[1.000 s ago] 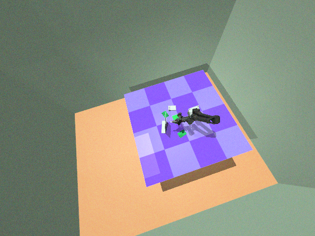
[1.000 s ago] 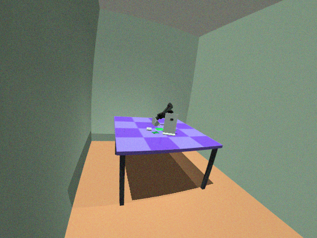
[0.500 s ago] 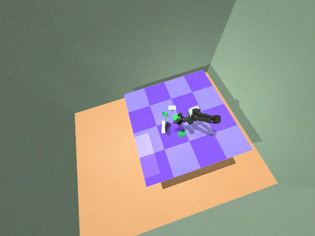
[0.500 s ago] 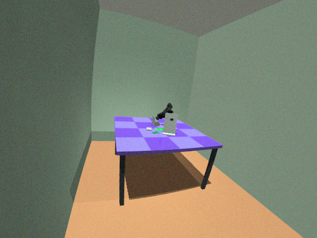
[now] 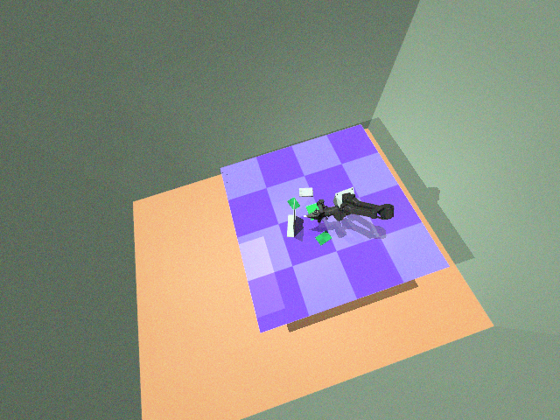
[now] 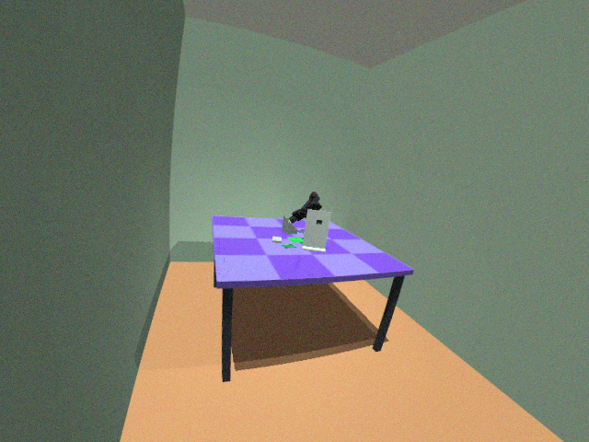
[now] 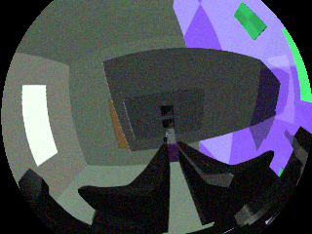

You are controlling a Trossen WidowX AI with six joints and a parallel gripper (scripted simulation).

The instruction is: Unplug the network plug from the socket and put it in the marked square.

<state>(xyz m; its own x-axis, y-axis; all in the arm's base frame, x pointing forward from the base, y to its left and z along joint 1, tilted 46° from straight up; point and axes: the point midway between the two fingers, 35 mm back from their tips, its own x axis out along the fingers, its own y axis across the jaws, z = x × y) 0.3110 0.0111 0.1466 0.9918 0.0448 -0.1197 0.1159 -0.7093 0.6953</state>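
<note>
The grey upright panel lies 90 mm ahead of my gripper tip, 20 mm to the right of it and 90 mm below it. The rest, counted from my gripper tip: network plug right at my gripper tip.
</note>
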